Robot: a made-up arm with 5 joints.
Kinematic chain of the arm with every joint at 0, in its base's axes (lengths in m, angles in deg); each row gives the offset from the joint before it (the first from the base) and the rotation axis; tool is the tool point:
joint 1: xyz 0 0 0.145 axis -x
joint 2: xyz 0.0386 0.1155 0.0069 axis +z
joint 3: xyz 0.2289 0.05 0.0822 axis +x
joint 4: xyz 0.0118 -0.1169 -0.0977 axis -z
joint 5: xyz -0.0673 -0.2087 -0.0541 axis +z
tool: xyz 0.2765 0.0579 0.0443
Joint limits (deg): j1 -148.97..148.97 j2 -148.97..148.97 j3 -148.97..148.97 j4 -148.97..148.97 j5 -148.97..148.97
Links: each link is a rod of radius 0.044 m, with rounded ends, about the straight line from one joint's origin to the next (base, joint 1, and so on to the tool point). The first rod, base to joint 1, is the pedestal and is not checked.
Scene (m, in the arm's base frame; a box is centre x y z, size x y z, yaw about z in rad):
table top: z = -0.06
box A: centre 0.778 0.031 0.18 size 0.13 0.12 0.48 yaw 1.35
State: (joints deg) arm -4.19 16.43 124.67 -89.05 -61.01
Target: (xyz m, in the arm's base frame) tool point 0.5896 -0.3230 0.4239
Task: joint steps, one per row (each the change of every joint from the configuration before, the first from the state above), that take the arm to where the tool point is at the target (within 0.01 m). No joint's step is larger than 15 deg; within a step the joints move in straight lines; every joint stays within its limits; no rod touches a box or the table.
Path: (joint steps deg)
1: 3.29 2.51 2.23 -13.96 9.16
2: 3.28 2.52 2.23 -13.96 9.17
3: 3.29 2.51 2.22 -13.95 9.16
4: 3.03 -13.79 2.94 5.76 -10.71
5: 3.03 -13.79 2.94 5.76 -10.72
6: 3.03 -13.79 2.93 5.77 -10.72
7: 3.03 -13.79 2.94 5.76 -10.72
8: 3.03 -13.79 2.93 5.76 -10.72
9: 3.03 -13.79 2.94 5.76 -10.72

